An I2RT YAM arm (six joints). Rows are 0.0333 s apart.
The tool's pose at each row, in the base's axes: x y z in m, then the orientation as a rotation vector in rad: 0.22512, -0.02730, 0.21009, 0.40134, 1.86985, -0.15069; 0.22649, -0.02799, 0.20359, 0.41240, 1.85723, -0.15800; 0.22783, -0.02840, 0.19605, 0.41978, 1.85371, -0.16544; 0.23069, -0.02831, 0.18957, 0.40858, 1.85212, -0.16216; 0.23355, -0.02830, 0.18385, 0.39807, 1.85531, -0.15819; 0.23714, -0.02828, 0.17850, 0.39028, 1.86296, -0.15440; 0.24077, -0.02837, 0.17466, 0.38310, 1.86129, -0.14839
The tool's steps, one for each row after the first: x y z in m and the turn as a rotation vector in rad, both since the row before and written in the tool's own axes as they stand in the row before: 0.00558, -0.00078, 0.00359, 0.01011, -0.01130, 0.00618; 0.00666, -0.00063, 0.00376, 0.00877, -0.00302, 0.00191; 0.00536, 0.00051, 0.00460, -0.00815, -0.00305, -0.00554; 0.00464, 0.00050, 0.00437, -0.00804, 0.00182, -0.00566; 0.00409, 0.00079, 0.00492, -0.00629, 0.00661, -0.00475; 0.00260, 0.00082, 0.00453, -0.00792, -0.00213, -0.00154
